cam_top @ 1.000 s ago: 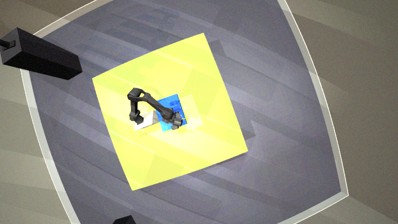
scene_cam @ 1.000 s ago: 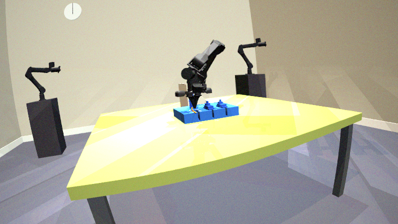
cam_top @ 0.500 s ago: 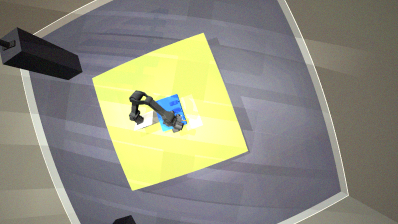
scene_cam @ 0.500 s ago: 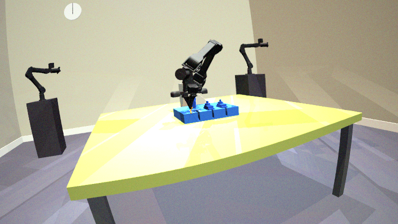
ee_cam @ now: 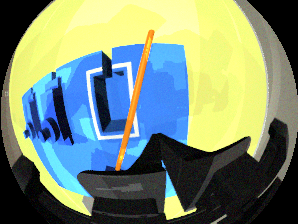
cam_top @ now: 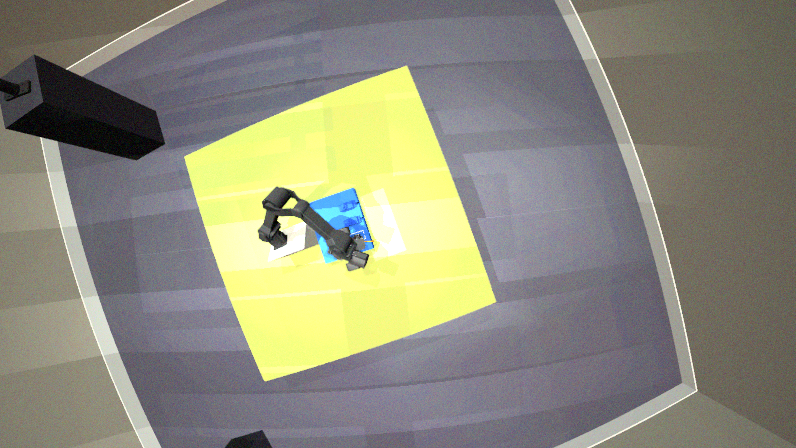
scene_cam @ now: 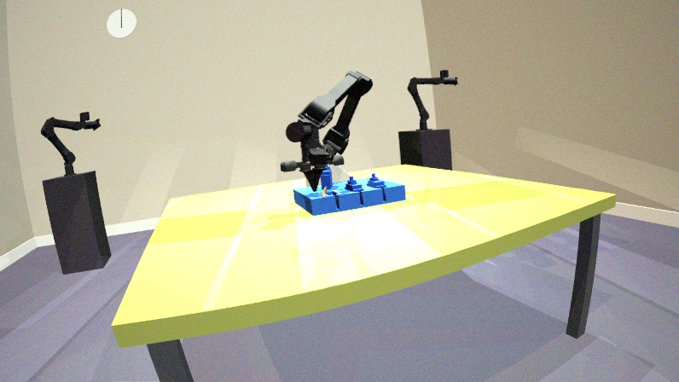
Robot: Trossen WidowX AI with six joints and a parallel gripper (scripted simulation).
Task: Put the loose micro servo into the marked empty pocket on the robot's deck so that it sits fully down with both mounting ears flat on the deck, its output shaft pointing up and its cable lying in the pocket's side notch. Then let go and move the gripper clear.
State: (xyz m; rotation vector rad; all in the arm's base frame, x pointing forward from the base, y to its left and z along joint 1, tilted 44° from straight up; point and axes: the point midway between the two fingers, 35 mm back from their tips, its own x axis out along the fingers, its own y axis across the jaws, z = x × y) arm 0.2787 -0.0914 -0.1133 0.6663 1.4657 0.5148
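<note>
Now: the blue deck 12 cm to the left of my gripper tip, 6 cm behind it and 3 cm below it.
</note>
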